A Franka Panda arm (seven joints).
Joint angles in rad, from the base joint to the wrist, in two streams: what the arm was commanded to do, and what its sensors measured. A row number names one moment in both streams.
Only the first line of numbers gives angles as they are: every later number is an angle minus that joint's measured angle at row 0.
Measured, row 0:
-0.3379 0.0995 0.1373 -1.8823 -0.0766 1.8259 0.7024
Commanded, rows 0 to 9:
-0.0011 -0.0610 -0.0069 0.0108 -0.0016 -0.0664 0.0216
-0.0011 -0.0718 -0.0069 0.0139 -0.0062 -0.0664 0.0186
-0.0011 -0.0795 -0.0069 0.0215 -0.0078 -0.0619 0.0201
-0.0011 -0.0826 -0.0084 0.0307 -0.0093 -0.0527 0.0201
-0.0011 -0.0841 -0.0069 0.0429 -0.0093 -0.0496 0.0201
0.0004 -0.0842 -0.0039 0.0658 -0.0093 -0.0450 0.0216
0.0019 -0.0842 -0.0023 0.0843 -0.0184 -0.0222 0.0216
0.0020 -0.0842 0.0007 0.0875 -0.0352 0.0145 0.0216
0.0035 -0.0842 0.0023 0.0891 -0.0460 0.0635 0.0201
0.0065 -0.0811 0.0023 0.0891 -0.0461 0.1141 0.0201
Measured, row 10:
0.0018 -0.0889 -0.0085 0.0696 -0.0140 0.0096 0.0000
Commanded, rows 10 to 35:
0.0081 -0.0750 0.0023 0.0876 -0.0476 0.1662 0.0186
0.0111 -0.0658 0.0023 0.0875 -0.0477 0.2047 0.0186
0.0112 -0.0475 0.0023 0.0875 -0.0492 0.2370 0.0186
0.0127 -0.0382 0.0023 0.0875 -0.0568 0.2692 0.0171
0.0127 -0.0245 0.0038 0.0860 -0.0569 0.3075 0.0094
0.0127 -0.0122 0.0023 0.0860 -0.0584 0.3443 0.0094
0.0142 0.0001 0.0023 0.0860 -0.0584 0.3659 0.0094
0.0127 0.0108 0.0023 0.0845 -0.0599 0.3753 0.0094
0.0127 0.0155 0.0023 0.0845 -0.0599 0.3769 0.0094
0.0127 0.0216 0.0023 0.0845 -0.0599 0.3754 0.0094
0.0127 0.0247 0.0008 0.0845 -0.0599 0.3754 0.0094
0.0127 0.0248 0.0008 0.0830 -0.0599 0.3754 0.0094
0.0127 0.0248 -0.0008 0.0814 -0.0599 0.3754 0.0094
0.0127 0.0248 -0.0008 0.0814 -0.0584 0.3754 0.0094
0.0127 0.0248 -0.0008 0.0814 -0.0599 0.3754 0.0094
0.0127 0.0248 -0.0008 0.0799 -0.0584 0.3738 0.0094
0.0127 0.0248 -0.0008 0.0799 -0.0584 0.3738 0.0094
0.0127 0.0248 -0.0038 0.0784 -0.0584 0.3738 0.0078
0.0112 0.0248 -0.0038 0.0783 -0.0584 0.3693 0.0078
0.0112 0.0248 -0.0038 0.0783 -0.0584 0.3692 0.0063
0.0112 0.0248 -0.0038 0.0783 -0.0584 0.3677 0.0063
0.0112 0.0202 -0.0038 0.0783 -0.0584 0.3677 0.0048
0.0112 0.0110 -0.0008 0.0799 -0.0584 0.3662 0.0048
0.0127 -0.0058 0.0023 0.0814 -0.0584 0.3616 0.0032
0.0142 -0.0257 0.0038 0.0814 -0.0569 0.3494 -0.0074
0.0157 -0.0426 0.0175 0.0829 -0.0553 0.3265 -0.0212
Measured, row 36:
0.0122 0.0166 -0.0026 0.0837 -0.0420 0.3646 -0.0018
